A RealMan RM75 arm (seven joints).
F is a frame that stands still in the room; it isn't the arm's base.
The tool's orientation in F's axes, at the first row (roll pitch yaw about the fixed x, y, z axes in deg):
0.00, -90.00, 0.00
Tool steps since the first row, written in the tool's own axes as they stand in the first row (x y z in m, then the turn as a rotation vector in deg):
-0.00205, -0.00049, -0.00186, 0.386, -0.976, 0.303
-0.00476, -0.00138, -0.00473, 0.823, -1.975, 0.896
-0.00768, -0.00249, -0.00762, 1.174, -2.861, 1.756
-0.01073, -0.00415, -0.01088, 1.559, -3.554, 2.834
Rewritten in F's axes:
0.00186, -0.00049, -0.00205, -0.303, -0.976, 0.386
0.00473, -0.00138, -0.00476, -0.896, -1.975, 0.823
0.00762, -0.00249, -0.00768, -1.756, -2.861, 1.174
0.01088, -0.00415, -0.01073, -2.834, -3.554, 1.559

